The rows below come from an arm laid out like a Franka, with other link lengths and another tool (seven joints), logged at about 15 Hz.
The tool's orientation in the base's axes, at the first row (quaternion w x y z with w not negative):
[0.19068 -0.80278 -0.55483 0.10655]
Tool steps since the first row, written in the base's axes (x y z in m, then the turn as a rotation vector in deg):
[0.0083 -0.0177 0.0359 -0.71 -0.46 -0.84]
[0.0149 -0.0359 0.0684 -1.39 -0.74 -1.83]
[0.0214 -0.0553 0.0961 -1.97 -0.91 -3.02]
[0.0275 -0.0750 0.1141 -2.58 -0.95 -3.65]
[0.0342 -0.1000 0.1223 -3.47 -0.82 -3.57]
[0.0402 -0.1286 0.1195 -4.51 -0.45 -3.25]
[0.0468 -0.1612 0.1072 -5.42 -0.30 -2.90]
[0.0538 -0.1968 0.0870 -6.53 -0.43 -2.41]
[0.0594 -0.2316 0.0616 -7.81 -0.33 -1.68]
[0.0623 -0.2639 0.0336 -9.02 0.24 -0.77]
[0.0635 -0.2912 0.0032 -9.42 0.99 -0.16]
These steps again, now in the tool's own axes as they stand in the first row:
[-0.0120 -0.0027 -0.0390 -0.72 -0.10 0.95]
[-0.0253 -0.0052 -0.0743 -1.27 -0.17 2.05]
[-0.0399 -0.0054 -0.1055 -1.68 -0.11 3.31]
[-0.0553 -0.0017 -0.1278 -1.97 -0.35 4.11]
[-0.0758 0.0083 -0.1425 -2.16 -1.18 4.40]
[-0.1004 0.0235 -0.1476 -2.18 -2.31 4.58]
[-0.1289 0.0445 -0.1452 -2.36 -3.28 4.64]
[-0.1603 0.0701 -0.1363 -2.86 -4.39 4.60]
[-0.1917 0.0965 -0.1220 -3.20 -5.82 4.45]
[-0.2219 0.1209 -0.1038 -3.07 -7.42 4.19]
[-0.2481 0.1434 -0.0819 -2.49 -8.25 3.94]

